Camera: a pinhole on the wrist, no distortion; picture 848 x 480 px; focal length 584.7 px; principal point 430.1 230.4 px. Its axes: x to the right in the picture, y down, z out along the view. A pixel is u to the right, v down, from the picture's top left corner.
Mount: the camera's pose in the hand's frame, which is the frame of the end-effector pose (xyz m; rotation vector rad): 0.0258 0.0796 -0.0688 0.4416 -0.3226 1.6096
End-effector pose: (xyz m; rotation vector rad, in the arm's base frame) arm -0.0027 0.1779 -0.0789 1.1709 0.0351 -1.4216
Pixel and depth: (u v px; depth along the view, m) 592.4 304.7 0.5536
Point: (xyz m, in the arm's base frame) -0.3372 -0.1206 0.1371
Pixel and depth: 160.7 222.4 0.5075
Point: -0.4169 0.0379 -0.2189
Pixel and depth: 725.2 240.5 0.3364
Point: -0.1221 -0.0661 0.0887
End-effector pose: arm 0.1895 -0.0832 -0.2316 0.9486 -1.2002 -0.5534
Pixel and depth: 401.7 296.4 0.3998
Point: -0.0535 -0.2505 -0.3103
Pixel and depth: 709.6 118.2 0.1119
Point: 0.1462 -0.1033 -0.1340
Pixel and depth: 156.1 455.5 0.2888
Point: 0.0724 -0.1779 -0.4052
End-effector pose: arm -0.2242 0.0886 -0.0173 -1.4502 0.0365 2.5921
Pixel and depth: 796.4 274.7 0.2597
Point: -0.4516 0.0158 0.0837
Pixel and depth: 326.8 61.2 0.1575
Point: -0.3127 0.1195 -0.0611
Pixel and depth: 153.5 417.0 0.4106
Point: -0.3254 0.3909 0.1605
